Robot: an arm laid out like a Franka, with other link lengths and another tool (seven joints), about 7 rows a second.
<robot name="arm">
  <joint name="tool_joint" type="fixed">
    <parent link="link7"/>
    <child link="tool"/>
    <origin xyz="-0.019 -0.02 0.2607" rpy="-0.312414 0 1.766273"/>
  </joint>
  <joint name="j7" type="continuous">
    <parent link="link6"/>
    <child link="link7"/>
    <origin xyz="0.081 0 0" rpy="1.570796 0 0"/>
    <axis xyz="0 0 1"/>
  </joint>
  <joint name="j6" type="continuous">
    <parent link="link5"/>
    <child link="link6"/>
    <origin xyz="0 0 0" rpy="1.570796 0 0"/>
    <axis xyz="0 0 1"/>
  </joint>
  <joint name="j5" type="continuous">
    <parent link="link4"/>
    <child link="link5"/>
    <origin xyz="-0.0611 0.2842 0" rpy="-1.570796 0 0"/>
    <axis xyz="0 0 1"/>
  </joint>
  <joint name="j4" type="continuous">
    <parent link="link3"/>
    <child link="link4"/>
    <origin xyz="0.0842 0 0" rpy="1.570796 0 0"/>
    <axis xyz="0 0 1"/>
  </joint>
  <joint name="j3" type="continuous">
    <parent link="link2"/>
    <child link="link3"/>
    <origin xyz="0 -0.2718 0" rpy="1.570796 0 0"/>
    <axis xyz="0 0 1"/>
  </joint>
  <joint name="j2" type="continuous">
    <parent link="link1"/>
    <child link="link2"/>
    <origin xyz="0 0 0" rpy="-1.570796 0 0"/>
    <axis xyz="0 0 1"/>
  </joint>
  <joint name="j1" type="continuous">
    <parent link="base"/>
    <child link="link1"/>
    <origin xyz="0 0 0.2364" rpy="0 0 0"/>
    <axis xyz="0 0 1"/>
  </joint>
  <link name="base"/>
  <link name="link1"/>
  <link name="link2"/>
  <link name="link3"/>
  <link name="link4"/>
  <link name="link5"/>
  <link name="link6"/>
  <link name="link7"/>
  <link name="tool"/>
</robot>
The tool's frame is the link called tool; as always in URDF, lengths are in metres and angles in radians. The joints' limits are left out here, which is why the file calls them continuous.
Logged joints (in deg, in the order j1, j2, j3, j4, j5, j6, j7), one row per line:
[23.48 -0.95 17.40 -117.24 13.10 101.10 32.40]
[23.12 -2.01 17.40 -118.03 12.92 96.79 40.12]
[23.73 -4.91 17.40 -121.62 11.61 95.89 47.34]
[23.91 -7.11 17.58 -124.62 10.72 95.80 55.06]
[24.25 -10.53 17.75 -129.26 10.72 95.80 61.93]
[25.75 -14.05 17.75 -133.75 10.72 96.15 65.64]
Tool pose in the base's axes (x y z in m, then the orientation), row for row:
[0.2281 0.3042 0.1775 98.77 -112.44 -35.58]
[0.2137 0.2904 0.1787 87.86 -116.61 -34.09]
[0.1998 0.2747 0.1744 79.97 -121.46 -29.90]
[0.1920 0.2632 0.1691 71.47 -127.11 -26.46]
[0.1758 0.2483 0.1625 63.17 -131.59 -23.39]
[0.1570 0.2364 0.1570 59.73 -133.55 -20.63]
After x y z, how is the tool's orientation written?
As a rotation vector, in degrees.
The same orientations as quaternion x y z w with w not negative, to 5 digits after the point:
[0.62540 -0.71195 -0.22529 0.22638]
[0.56594 -0.75113 -0.21959 0.25940]
[0.51838 -0.78732 -0.19382 0.27174]
[0.46379 -0.82486 -0.17171 0.27391]
[0.41059 -0.85530 -0.15203 0.27707]
[0.38837 -0.86835 -0.13414 0.27777]

